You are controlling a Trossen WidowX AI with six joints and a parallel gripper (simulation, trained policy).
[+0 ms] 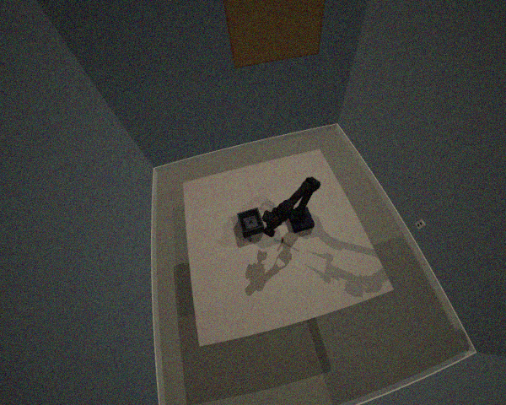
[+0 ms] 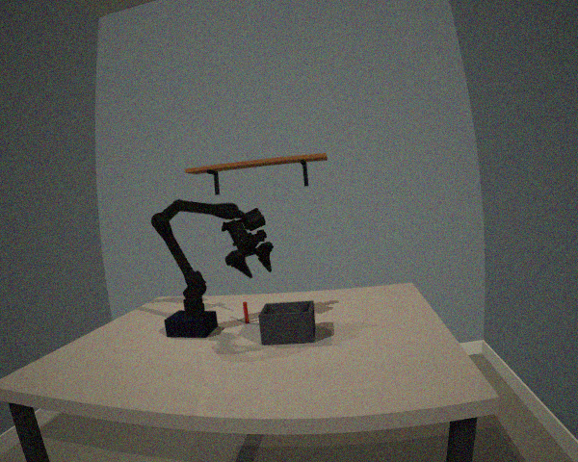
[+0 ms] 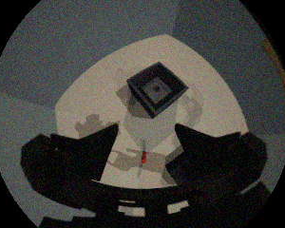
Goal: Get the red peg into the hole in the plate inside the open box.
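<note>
Now: the red peg 15 cm below my gripper tip, 10 cm behind it and 6 cm to the left of it. The rest, counted from my gripper tip: plate: 15 cm below, 11 cm ahead, 10 cm to the right; then box: 16 cm below, 11 cm ahead, 10 cm to the right.
</note>
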